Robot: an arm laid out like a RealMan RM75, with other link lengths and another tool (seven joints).
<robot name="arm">
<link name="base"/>
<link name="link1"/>
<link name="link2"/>
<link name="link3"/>
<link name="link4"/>
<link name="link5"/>
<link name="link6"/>
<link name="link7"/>
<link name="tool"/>
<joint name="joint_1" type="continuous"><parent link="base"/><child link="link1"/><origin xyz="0.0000 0.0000 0.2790" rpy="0.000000 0.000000 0.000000"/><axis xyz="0 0 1"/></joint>
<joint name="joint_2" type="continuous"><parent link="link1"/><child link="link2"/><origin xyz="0.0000 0.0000 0.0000" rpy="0.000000 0.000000 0.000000"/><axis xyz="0 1 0"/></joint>
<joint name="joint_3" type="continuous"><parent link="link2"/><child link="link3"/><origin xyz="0.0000 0.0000 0.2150" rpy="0.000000 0.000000 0.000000"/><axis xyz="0 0 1"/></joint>
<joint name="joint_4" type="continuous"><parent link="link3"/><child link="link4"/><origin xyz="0.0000 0.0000 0.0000" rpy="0.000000 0.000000 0.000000"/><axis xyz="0 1 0"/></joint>
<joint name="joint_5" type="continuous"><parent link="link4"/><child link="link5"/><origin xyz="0.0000 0.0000 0.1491" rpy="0.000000 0.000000 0.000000"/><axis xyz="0 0 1"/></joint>
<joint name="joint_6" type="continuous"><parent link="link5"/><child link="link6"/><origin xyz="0.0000 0.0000 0.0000" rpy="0.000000 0.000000 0.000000"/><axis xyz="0 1 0"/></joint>
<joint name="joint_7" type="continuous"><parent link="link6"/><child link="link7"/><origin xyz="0.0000 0.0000 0.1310" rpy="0.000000 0.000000 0.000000"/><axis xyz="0 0 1"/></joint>
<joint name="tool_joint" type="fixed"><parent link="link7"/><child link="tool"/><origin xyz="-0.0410 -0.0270 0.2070" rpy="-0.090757 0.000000 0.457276"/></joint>
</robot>
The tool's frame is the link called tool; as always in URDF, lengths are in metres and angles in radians. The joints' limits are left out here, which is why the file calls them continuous.
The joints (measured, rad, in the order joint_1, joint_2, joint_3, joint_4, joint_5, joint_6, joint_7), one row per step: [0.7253 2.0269 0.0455 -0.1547 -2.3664 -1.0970 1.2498]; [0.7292 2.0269 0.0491 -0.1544 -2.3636 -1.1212 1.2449]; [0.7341 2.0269 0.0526 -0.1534 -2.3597 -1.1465 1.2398]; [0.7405 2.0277 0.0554 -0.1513 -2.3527 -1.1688 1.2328]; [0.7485 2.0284 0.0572 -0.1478 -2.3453 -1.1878 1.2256]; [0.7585 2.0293 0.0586 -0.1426 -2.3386 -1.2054 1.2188]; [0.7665 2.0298 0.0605 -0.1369 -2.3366 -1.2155 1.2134]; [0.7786 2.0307 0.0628 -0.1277 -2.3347 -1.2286 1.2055]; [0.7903 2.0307 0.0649 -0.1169 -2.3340 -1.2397 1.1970]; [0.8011 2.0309 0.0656 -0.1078 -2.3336 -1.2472 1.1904]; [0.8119 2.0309 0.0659 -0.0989 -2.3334 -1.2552 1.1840]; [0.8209 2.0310 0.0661 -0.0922 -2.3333 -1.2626 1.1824]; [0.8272 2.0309 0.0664 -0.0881 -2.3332 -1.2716 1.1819]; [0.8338 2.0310 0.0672 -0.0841 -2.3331 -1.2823 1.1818]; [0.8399 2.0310 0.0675 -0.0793 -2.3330 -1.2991 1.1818]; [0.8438 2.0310 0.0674 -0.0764 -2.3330 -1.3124 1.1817]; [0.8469 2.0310 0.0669 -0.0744 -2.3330 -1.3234 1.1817]
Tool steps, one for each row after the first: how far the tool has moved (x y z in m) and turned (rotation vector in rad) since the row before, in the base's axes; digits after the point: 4 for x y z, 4 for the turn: [-0.0099 -0.0013 0.0010 -0.0015 0.0168 0.0219]; [-0.0109 -0.0014 0.0013 -0.0013 0.0185 0.0237]; [-0.0113 -0.0009 0.0016 0.0008 0.0183 0.0239]; [-0.0113 -0.0008 0.0014 0.0008 0.0167 0.0237]; [-0.0121 -0.0011 0.0008 -0.0009 0.0167 0.0249]; [-0.0085 -0.0011 -0.0002 -0.0022 0.0102 0.0178]; [-0.0122 -0.0020 -0.0008 -0.0045 0.0137 0.0258]; [-0.0114 -0.0023 -0.0010 -0.0050 0.0117 0.0250]; [-0.0094 -0.0020 -0.0012 -0.0048 0.0084 0.0208]; [-0.0094 -0.0022 -0.0011 -0.0051 0.0082 0.0212]; [-0.0077 -0.0020 -0.0008 -0.0059 0.0089 0.0157]; [-0.0063 -0.0019 -0.0001 -0.0049 0.0086 0.0131]; [-0.0069 -0.0022 0.0001 -0.0054 0.0103 0.0141]; [-0.0084 -0.0037 0.0003 -0.0080 0.0144 0.0182]; [-0.0059 -0.0030 0.0004 -0.0059 0.0104 0.0136]; [-0.0047 -0.0025 0.0003 -0.0049 0.0081 0.0113]
